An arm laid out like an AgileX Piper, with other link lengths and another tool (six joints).
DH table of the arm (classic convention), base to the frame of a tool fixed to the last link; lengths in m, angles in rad. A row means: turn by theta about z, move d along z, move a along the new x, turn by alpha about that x. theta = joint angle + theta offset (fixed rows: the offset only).
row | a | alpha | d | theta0
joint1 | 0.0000 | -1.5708 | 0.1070 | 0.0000
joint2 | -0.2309 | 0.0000 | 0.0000 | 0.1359
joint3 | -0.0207 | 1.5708 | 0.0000 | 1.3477
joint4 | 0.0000 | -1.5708 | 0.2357 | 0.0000
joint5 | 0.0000 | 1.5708 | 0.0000 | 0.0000
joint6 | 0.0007 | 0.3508 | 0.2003 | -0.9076
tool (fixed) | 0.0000 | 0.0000 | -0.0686 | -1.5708
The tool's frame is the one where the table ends.
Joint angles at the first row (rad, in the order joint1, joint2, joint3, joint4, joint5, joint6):
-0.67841 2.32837 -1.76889 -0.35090 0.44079 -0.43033
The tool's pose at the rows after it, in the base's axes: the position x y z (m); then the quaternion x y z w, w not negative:
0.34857 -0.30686 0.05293 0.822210 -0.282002 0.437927 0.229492
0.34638 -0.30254 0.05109 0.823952 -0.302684 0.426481 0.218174
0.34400 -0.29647 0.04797 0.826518 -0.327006 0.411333 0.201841
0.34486 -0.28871 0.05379 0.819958 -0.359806 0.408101 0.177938
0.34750 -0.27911 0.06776 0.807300 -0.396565 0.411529 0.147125
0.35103 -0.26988 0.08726 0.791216 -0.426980 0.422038 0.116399
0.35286 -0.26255 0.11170 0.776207 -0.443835 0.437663 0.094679
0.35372 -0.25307 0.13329 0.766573 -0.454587 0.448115 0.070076
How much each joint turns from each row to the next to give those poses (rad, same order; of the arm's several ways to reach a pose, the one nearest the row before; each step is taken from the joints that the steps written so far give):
0.00000 -0.02251 -0.00228 0.04121 0.02445 0.00751
0.00000 -0.00185 -0.00005 0.03673 0.03504 0.00438
0.00000 -0.00003 0.00006 0.05040 0.04283 0.00003
0.00000 -0.01929 0.00001 0.07999 0.03878 0.00000
-0.00001 -0.03704 -0.00003 0.09922 0.04350 -0.00002
0.00000 -0.04713 0.00000 0.09403 0.03627 -0.00001
0.00001 -0.05733 0.00000 0.06467 0.03072 0.00003
0.00203 -0.05151 0.00000 0.06478 0.03784 -0.00911

